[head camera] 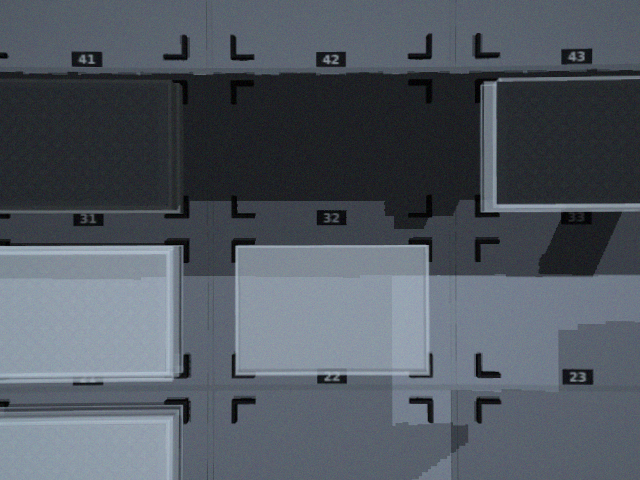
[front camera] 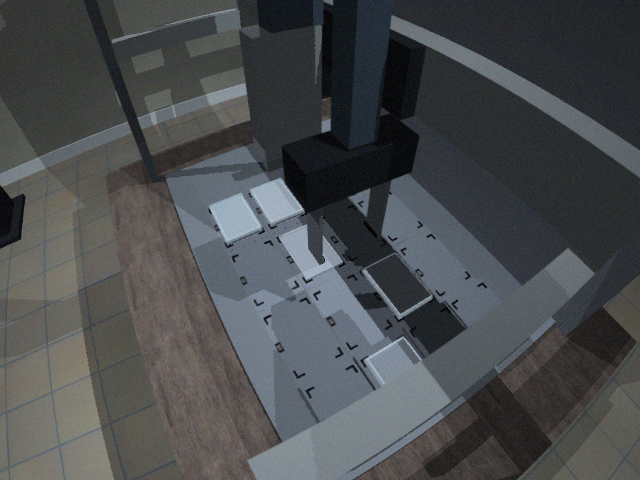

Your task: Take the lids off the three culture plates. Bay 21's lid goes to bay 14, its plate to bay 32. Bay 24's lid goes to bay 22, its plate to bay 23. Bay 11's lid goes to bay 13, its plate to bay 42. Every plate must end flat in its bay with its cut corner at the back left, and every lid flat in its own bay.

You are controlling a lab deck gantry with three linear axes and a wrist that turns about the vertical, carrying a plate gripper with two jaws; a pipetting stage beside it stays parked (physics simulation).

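Pixels of known places: gripper, fingertip midpoint: (front camera: pixel 345 242); robot's base at its link origin: (front camera: pixel 210 210).
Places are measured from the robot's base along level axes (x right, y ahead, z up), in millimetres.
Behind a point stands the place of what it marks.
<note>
Bay 21's culture plate (front camera: pixel 275 201) @(x -145, y 72, z 16 mm) (head camera: pixel 85 315) @(x -149, y 73, z 17 mm) and bay 11's culture plate (front camera: pixel 236 218) @(x -45, y 76, z 16 mm) (head camera: pixel 82 449) @(x -66, y 72, z 17 mm) lie flat in their bays with stacked rims, partly cut off in the head view. A thin lid (front camera: pixel 296 246) @(x -129, y 209, z 8 mm) (head camera: pixel 330 315) @(x -147, y 227, z 8 mm) lies flat in bay 22. Bay 24's plate (front camera: pixel 393 360) @(x -148, y 522, z 29 mm) lies at the front, partly behind the frame beam in the front view; its cut corner cannot be made out. My gripper (front camera: pixel 349 249) @(x -150, y 350, z 159 mm) is open and empty, its jaws wide apart above the deck around bay 32. One jaw hides part of bay 22's lid in the front view.
A shaded plate (front camera: pixel 397 285) @(x -251, y 398, z 15 mm) (head camera: pixel 568 142) @(x -257, y 377, z 14 mm) lies in bay 33, and another shaded plate (head camera: pixel 85 144) @(x -257, y 72, z 14 mm) in bay 31, hidden behind the gripper body in the front view. The pipetting stage (front camera: pixel 281 87) stands at the back. A frame beam (front camera: pixel 413 382) @(x -13, y 614, z 400 mm) crosses the front.
</note>
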